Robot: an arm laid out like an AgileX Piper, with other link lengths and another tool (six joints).
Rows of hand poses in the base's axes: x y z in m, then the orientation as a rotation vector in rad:
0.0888 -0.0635 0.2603 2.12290 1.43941 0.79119
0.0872 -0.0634 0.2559 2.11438 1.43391 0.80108
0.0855 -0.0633 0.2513 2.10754 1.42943 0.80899
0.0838 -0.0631 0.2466 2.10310 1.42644 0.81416
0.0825 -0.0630 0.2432 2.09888 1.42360 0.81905
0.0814 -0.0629 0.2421 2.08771 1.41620 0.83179
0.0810 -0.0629 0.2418 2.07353 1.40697 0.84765
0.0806 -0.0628 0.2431 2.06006 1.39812 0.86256
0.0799 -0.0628 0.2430 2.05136 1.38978 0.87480
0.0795 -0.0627 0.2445 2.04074 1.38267 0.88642
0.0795 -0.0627 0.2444 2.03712 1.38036 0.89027
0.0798 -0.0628 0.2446 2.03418 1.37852 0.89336
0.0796 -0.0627 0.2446 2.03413 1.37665 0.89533
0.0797 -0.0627 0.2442 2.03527 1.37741 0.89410
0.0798 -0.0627 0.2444 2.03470 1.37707 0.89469
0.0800 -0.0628 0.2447 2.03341 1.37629 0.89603
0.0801 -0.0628 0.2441 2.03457 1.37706 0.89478
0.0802 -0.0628 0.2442 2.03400 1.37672 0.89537
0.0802 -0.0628 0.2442 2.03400 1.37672 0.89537
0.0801 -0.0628 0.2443 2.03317 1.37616 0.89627
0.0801 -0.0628 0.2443 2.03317 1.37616 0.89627
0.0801 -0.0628 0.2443 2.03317 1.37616 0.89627
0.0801 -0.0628 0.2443 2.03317 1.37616 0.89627
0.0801 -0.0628 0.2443 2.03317 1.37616 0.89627
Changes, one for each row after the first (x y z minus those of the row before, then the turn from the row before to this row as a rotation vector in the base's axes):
-0.0016 0.0001 -0.0044 -0.00096 -0.01124 0.00013
-0.0017 0.0001 -0.0046 -0.00076 -0.00904 0.00006
-0.0017 0.0002 -0.0047 -0.00046 -0.00592 0.00000
-0.0013 0.0001 -0.0034 -0.00044 -0.00561 0.00000
-0.0011 0.0001 -0.0011 -0.00120 -0.01472 0.00006
-0.0004 0.0000 -0.0003 -0.00156 -0.01849 0.00017
-0.0004 0.0001 0.0013 -0.00145 -0.01754 0.00012
-0.0007 0.0000 -0.0001 0.00039 -0.01349 -0.00101
-0.0004 0.0001 0.0015 -0.00108 -0.01382 0.00002
0.0000 0.0000 -0.0001 -0.00041 -0.00462 0.00006
0.0003 -0.0001 0.0002 -0.00034 -0.00372 0.00007
-0.0002 0.0001 0.0000 0.00097 -0.00161 -0.00074
0.0001 0.0000 -0.0004 0.00012 0.00148 0.00000
0.0001 0.0000 0.0002 -0.00007 -0.00071 0.00002
0.0002 -0.0001 0.0003 -0.00015 -0.00161 0.00005
0.0001 0.0000 -0.0006 0.00012 0.00150 -0.00001
0.0001 0.0000 0.0001 -0.00007 -0.00071 0.00002
0.0000 0.0000 0.0000 0.00000 0.00000 0.00000
-0.0001 0.0000 0.0001 -0.00008 -0.00108 0.00000
0.0000 0.0000 0.0000 0.00000 0.00000 0.00000
0.0000 0.0000 0.0000 0.00000 0.00000 0.00000
0.0000 0.0000 0.0000 0.00000 0.00000 0.00000
0.0000 0.0000 0.0000 0.00000 0.00000 0.00000

